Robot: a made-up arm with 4 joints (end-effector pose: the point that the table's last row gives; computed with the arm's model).
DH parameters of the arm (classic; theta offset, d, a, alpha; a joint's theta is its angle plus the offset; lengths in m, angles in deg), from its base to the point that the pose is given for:
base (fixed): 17.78 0 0.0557 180
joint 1: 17.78 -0.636 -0.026 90
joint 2: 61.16 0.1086 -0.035 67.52
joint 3: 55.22 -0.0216 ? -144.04
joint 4: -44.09 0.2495 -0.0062 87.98
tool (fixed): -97.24 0.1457 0 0
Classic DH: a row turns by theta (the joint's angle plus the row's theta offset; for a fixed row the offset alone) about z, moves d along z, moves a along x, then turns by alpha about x.
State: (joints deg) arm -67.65 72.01 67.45 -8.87
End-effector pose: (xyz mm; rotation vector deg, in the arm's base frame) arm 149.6 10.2 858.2 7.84 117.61 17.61
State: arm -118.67 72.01 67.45 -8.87
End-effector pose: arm 119.1 87.7 858.2 -45.67 114.76 48.23
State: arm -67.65 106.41 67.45 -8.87
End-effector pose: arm 193.6 117.1 787.5 -10.12 130.94 -16.99
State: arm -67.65 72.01 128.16 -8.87
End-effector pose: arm 163.8 -128.9 686.9 56.87 151.33 -19.04
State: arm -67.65 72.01 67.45 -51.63
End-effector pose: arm 110.0 -87.1 842.1 31.54 124.24 -27.77
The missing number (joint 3, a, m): 0.0891
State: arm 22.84 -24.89 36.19 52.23
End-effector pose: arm -233.3 293.6 680.0 -25.22 -17.19 -13.17
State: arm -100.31 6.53 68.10 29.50
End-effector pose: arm 136.1 -191.1 858.9 1.63 47.83 120.70
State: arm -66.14 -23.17 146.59 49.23
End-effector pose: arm 219.2 -121.7 633.2 59.23 52.87 135.29
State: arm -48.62 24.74 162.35 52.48
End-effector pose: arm 170.6 -152.2 589.1 87.81 90.48 79.81
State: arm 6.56 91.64 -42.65 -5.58
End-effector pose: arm 40.1 256.7 901.3 -32.61 69.48 -4.57
